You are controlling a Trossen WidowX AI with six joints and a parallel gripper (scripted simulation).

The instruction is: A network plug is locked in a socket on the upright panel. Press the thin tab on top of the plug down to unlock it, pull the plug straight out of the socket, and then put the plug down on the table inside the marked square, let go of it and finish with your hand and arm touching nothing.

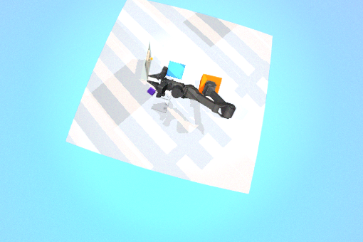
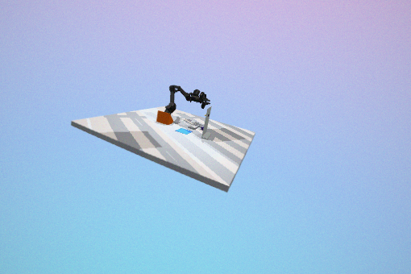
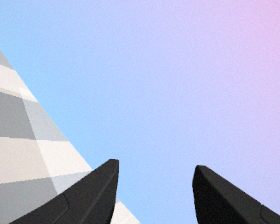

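Now: the yellow network plug 18 cm to the right of my gripper tip, 10 cm below it and 4 cm ahead of it. From my gripper tip the other things lie so: blue marked square: 29 cm below, 22 cm to the right, 13 cm behind; then purple cube: 28 cm below, 2 cm to the right, 1 cm behind; then cream panel: 17 cm to the right, 17 cm below, 6 cm ahead.
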